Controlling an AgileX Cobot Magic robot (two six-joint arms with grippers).
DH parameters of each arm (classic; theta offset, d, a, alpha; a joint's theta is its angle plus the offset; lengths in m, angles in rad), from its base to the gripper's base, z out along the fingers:
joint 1: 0 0.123 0 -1.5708
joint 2: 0.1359 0 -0.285 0
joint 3: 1.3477 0 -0.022 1.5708
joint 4: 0 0.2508 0 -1.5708
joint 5: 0 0 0.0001 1.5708
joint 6: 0 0.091 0 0
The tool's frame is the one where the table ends.
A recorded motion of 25 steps. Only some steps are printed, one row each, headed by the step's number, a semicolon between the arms.
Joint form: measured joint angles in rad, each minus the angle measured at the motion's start. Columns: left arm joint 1, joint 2, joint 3, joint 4, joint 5, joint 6; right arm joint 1, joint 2, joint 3, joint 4, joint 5, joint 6.
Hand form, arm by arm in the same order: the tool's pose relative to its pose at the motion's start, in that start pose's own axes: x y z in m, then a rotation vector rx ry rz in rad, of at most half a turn. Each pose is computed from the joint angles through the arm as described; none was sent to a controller.
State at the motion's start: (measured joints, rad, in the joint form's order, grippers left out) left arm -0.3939 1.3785 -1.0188 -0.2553 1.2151 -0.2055; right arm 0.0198 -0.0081 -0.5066 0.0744 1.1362 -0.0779
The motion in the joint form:
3: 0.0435 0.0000 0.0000 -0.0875 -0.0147 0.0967; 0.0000 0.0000 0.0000 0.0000 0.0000 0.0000
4: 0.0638 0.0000 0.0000 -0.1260 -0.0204 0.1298; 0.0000 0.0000 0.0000 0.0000 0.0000 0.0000
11: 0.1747 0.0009 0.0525 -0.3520 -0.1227 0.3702; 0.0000 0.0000 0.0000 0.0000 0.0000 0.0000
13: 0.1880 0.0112 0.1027 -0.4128 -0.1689 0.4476; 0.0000 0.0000 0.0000 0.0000 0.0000 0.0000
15: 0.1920 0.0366 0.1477 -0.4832 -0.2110 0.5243; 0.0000 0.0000 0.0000 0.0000 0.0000 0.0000
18: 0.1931 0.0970 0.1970 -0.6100 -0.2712 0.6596; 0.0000 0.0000 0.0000 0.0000 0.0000 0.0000
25: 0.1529 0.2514 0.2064 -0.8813 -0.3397 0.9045; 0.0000 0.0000 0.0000 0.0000 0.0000 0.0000
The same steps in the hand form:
3: -0.0039 0.0020 -0.0027 0.0818 -0.0144 0.0240; 0.0000 0.0000 0.0000 0.0000 0.0000 0.0000
4: -0.0057 0.0032 -0.0042 0.1172 -0.0234 0.0239; 0.0000 0.0000 0.0000 0.0000 0.0000 0.0000
11: -0.0167 0.0149 -0.0021 0.2990 -0.1356 0.0434; 0.0000 0.0000 0.0000 0.0000 0.0000 0.0000
13: -0.0165 0.0187 0.0100 0.3323 -0.1477 0.0495; 0.0000 0.0000 0.0000 0.0000 0.0000 0.0000
15: -0.0175 0.0204 0.0247 0.3700 -0.1478 0.0501; 0.0000 0.0000 0.0000 0.0000 0.0000 0.0000
18: -0.0232 0.0213 0.0471 0.4321 -0.1544 0.0513; 0.0000 0.0000 0.0000 0.0000 0.0000 0.0000
25: -0.0440 0.0095 0.0835 0.5592 -0.1764 0.0537; 0.0000 0.0000 0.0000 0.0000 0.0000 0.0000

